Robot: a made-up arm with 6 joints. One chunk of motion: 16 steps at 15 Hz.
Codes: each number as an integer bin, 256 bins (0 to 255) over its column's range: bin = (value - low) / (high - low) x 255, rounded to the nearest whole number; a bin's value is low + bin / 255 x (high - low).
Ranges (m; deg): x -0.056..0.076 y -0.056..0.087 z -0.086..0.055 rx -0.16..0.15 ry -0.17..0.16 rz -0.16..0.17
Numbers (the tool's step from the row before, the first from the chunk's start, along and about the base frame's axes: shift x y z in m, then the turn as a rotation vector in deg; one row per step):
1: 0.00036 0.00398 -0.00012 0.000 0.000 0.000
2: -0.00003 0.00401 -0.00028 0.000 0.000 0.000
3: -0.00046 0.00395 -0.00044 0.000 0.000 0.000
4: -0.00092 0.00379 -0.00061 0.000 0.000 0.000
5: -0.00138 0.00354 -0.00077 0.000 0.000 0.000
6: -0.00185 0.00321 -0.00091 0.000 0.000 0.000
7: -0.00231 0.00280 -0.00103 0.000 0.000 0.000
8: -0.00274 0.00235 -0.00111 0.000 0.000 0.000
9: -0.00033 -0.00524 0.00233 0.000 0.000 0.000
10: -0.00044 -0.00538 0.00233 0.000 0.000 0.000
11: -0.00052 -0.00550 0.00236 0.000 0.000 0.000
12: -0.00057 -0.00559 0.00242 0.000 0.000 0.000
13: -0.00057 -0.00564 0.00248 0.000 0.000 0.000
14: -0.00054 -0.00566 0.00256 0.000 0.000 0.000
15: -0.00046 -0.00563 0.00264 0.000 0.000 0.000
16: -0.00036 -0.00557 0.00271 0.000 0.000 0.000
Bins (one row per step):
1: 109 107 155 132 131 124
2: 108 107 155 132 131 124
3: 107 107 155 132 131 124
4: 106 107 154 132 131 124
5: 106 106 154 132 131 124
6: 105 106 154 132 131 124
7: 104 105 154 132 131 124
8: 103 104 154 132 131 124
9: 108 91 160 132 131 124
10: 107 90 160 132 131 124
11: 107 90 160 132 131 124
12: 107 90 160 132 131 124
13: 107 90 160 132 131 124
14: 107 90 160 132 131 124
15: 107 90 160 132 131 124
16: 107 90 160 132 131 124

